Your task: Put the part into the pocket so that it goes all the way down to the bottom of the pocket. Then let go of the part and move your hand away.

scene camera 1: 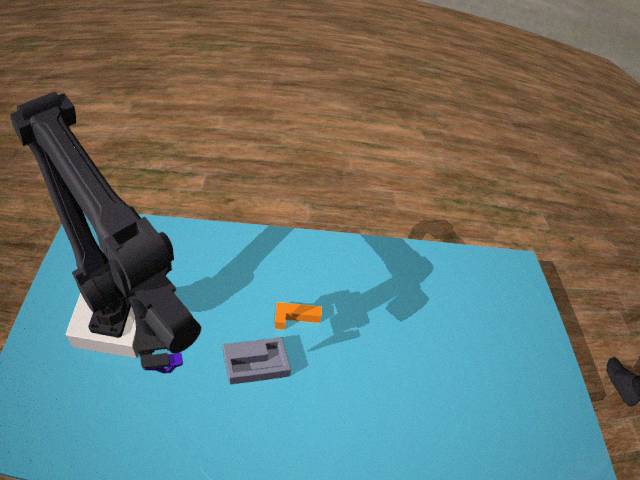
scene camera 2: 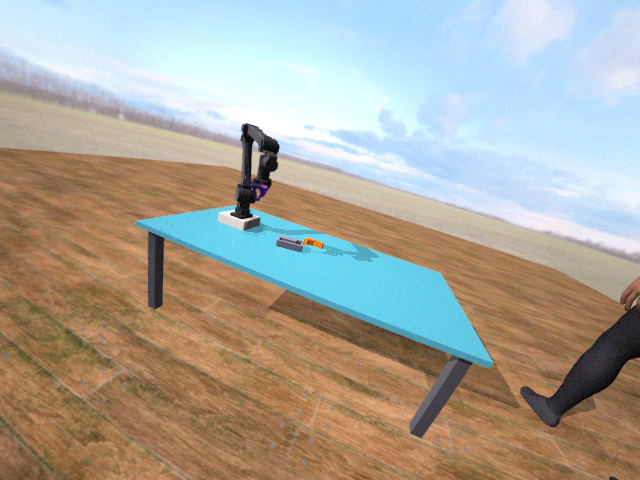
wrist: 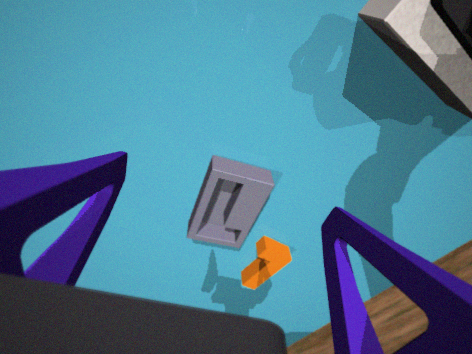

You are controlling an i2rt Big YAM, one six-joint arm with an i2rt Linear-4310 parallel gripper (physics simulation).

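Places are measured from the arm's base along level axes (x ahead, y left, z up), in millimetres.
Pixels of known places: gripper, fingertip midpoint: [scene camera 1: 163, 348] [scene camera 2: 259, 198] [wrist: 233, 192]; arm's base at its link origin: [scene camera 1: 111, 314] [scene camera 2: 241, 216].
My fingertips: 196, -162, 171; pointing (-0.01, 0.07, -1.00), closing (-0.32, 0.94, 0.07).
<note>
For each thing: its top centre in the pictures, then the offset to it from my fingertips, as dx, dy, dz. Level surfaces: height alone.
- orange L-shaped part at its top centre: [wrist: 259, 270] [scene camera 1: 298, 314] [scene camera 2: 314, 241] +255, +257, -198
- grey block at its top centre: [wrist: 227, 213] [scene camera 1: 256, 356] [scene camera 2: 291, 240] +163, +120, -192
- table with its L-shaped pocket, surface height: dz -223
The orange L-shaped part [scene camera 1: 306, 312] [scene camera 2: 314, 243] [wrist: 276, 256] lies on the table, apart from the grey block and close to one of its corners. The grey block [scene camera 1: 260, 377] [scene camera 2: 289, 246] [wrist: 253, 202] stands on the table with its L-shaped pocket [scene camera 1: 256, 366] [wrist: 217, 210] facing up and empty. My gripper [scene camera 1: 166, 361] [scene camera 2: 260, 191] [wrist: 233, 192] is open and empty, its purple fingers wide apart. It hangs above the table near the arm's base, to the left of the block in scene camera 1. In the wrist view the block and part show beyond the fingers.
The arm's white base [scene camera 1: 100, 345] [scene camera 2: 238, 221] [wrist: 416, 35] stands on the blue table [scene camera 1: 413, 392] [scene camera 2: 361, 297]. The arm's shadow falls beside the part. A person's dark leg [scene camera 1: 623, 381] [scene camera 2: 594, 364] shows at the right, off the table.
</note>
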